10 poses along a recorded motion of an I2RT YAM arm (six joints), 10 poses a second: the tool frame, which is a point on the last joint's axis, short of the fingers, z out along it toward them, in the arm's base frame.
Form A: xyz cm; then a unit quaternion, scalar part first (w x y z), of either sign.
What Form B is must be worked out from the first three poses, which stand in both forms.
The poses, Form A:
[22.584 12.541 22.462 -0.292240 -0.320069 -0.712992 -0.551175]
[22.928 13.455 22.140 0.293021 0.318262 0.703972 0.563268]
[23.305 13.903 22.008 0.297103 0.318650 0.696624 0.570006]
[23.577 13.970 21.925 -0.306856 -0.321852 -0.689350 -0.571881]
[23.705 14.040 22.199 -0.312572 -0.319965 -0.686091 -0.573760]
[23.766 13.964 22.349 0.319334 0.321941 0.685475 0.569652]
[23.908 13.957 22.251 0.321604 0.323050 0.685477 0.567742]
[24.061 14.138 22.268 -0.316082 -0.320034 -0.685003 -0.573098]
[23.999 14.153 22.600 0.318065 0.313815 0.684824 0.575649]
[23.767 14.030 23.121 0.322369 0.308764 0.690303 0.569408]
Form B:
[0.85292 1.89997 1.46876 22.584 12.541 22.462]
[0.84777 1.87520 1.50040 22.928 13.455 22.140]
[0.84707 1.85184 1.51525 23.305 13.903 22.008]
[0.85144 1.82364 1.51288 23.577 13.970 21.925]
[0.84406 1.80989 1.51356 23.705 14.040 22.199]
[0.84645 1.80225 1.49773 23.766 13.964 22.349]
[0.84842 1.80025 1.49104 23.908 13.957 22.251]
[0.84278 1.80389 1.50920 24.061 14.138 22.268]
[0.82560 1.80166 1.51444 23.999 14.153 22.600]
[0.81059 1.81224 1.49486 23.767 14.030 23.121]

